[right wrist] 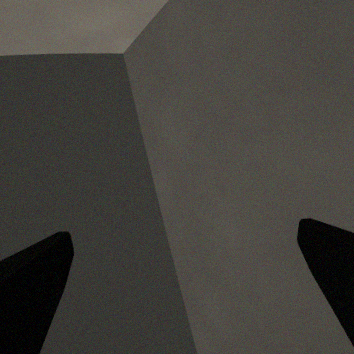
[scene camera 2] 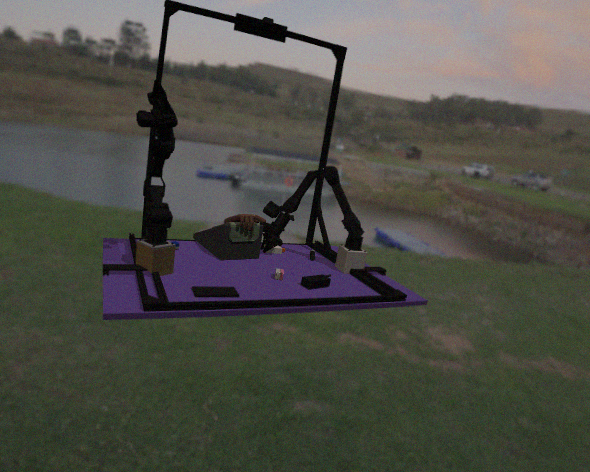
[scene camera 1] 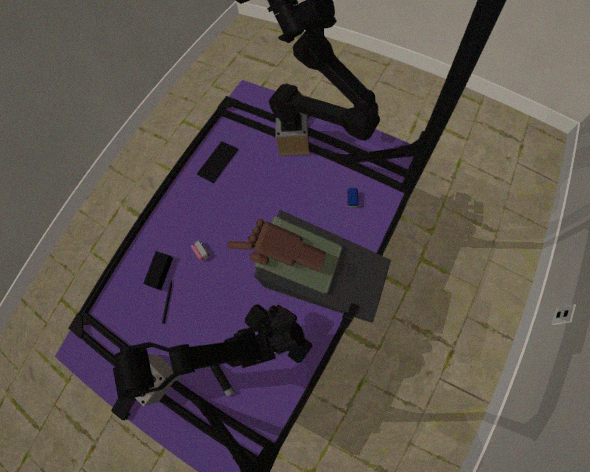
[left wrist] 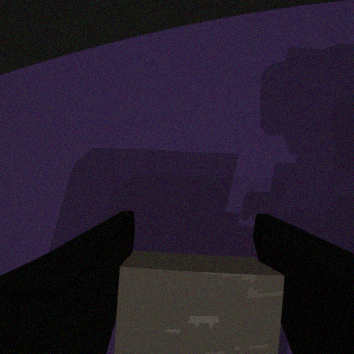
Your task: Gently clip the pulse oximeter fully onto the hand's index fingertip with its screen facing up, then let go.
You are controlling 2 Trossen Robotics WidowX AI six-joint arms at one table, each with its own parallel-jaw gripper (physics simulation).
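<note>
A brown hand model lies on a green pad on a dark sloped stand. Its index finger points out to the left in scene camera 1. The pulse oximeter, a whitish block with an orange end, is low at the table. My left gripper points down and is shut on it, one finger on each side; in scene camera 1 the arm hides the oximeter. Its screen cannot be made out. My right gripper is open and empty, raised far from the table.
A pink and white block, a black box, a thin black pen, a flat black slab, a blue block and a dark marker lie on the purple table. Black frame bars edge it.
</note>
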